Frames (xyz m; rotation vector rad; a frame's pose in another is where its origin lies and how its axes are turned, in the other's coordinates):
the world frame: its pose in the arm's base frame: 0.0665 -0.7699 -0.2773 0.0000 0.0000 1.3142
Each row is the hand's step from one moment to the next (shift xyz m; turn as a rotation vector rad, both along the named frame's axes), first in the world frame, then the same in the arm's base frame.
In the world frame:
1: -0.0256 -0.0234 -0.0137 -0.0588 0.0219 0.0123
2: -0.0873 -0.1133 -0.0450 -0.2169 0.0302 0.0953
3: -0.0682 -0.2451 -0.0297 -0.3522 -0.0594 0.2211
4: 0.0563 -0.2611 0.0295 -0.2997 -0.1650 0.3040
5: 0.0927 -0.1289 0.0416 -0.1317 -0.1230 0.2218
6: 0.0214 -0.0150 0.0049 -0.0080 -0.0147 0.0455
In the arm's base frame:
1: 0.0161 -0.0307 -0.0137 -0.0361 -0.0513 0.0123
2: 0.0874 -0.1132 -0.0450 -0.0843 -0.2021 0.0953
3: 0.2198 -0.1282 -0.0297 -0.0319 -0.3557 0.2211
4: 0.2668 -0.0118 0.0295 0.0835 -0.3318 0.3040
5: 0.1482 0.0570 0.0416 0.0855 -0.1586 0.2218
6: 0.0199 0.0169 0.0049 0.0122 -0.0115 0.0455

